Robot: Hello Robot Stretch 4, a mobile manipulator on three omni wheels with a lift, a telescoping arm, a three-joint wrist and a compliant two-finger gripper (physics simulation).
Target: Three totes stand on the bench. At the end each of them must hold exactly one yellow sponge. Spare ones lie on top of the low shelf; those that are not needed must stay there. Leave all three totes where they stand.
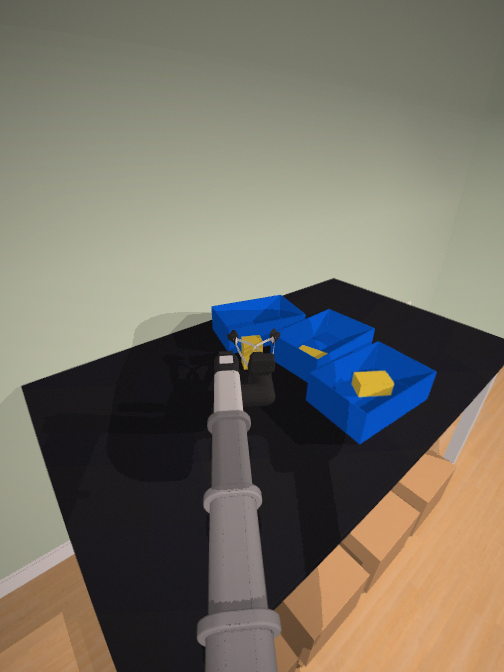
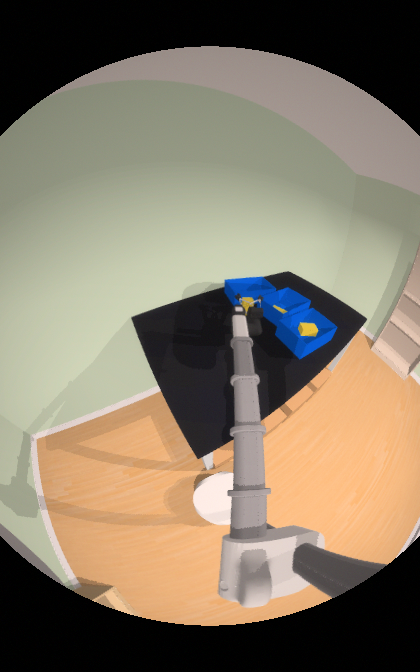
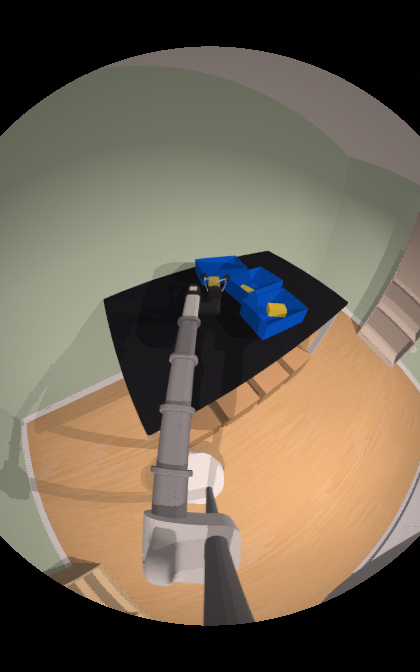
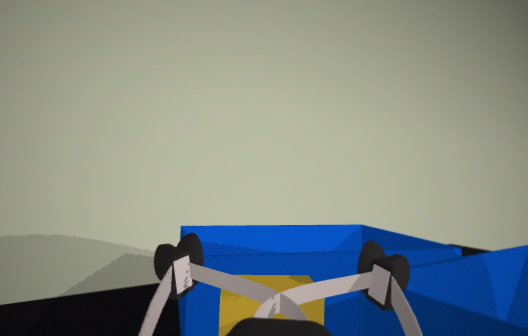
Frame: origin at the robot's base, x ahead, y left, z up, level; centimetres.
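Seen in the pictures: gripper, fingertip midpoint: [image 1: 253, 332] [image 2: 248, 295] [image 3: 214, 274] [image 4: 279, 257]; robot's base, link origin: [image 2: 222, 497] [image 3: 195, 476].
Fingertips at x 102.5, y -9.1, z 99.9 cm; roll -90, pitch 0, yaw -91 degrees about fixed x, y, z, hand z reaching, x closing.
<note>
Offsets run from my fingertips to a thing's top centre. "spot": to the spot under its first point. Level surfaces: height alone.
My gripper [image 1: 253, 337] [image 2: 249, 300] [image 3: 215, 278] [image 4: 279, 257] is open at the near side of the left blue tote {dx +18.7, dy -3.3, dz -1.2 cm} [image 1: 219, 325] [image 3: 202, 270] [image 4: 275, 237]. A yellow sponge {dx -2.4, dy +0.7, dz -1.2 cm} [image 1: 251, 340] [image 2: 246, 303] [image 3: 214, 281] [image 4: 272, 282] shows between and below the spread fingertips, apart from them, against the tote's blue wall; what it rests on is unclear. The middle tote {dx +1.0, dy -24.0, dz -1.2 cm} [image 1: 292, 352] holds a partly hidden yellow sponge {dx -4.4, dy -18.9, dz -6.4 cm} [image 1: 313, 351] [image 3: 247, 288]. The right tote {dx -23.0, dy -31.3, dz -1.2 cm} [image 1: 336, 412] [image 2: 290, 340] holds another sponge {dx -18.9, dy -34.0, dz -6.4 cm} [image 1: 372, 383] [image 2: 307, 329] [image 3: 276, 310]. Spare sponges on the low shelf do not show.
The totes stand close together on the black bench {dz -11.3 cm} [image 1: 162, 515] [image 2: 185, 410], with a green wall behind. My arm reaches over the bench. Brown boxes {spot: dx -45.9, dy -20.5, dz -75.6 cm} [image 1: 325, 591] [image 3: 240, 400] stand below its front edge. A round white disc [image 2: 212, 500] is near the bench's left end.
</note>
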